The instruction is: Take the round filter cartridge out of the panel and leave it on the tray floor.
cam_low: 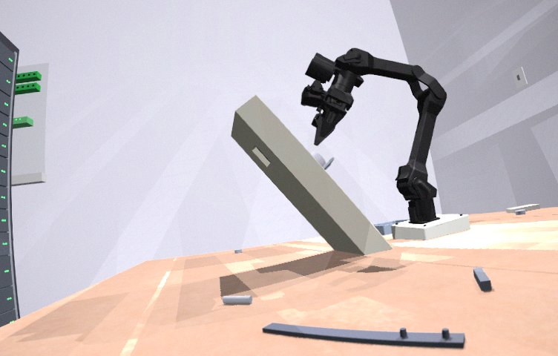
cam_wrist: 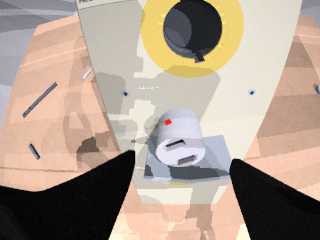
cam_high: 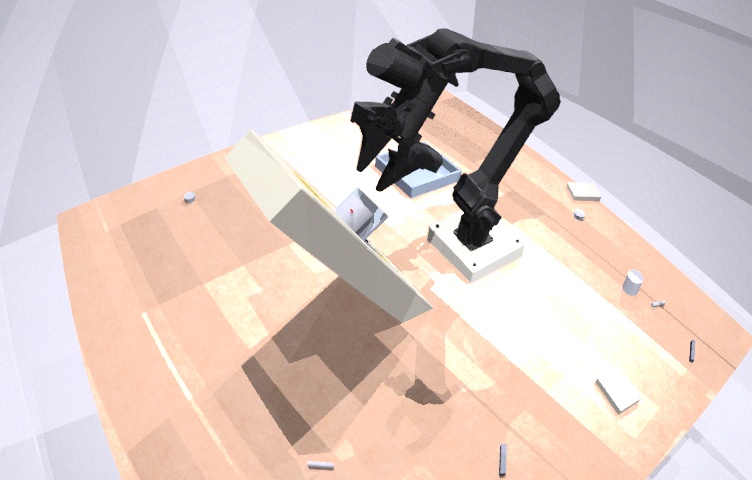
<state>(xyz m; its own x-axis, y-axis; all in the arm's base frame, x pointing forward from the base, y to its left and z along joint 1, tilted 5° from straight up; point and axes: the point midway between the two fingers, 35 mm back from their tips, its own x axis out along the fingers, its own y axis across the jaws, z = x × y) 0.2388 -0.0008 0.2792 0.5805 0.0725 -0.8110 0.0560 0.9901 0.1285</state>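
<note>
Right now my gripper tip is 20 mm short of the round filter cartridge and 50 mm above it. Round my gripper tip: blue tray: 330 mm behind, 300 mm to the right, 270 mm below.
</note>
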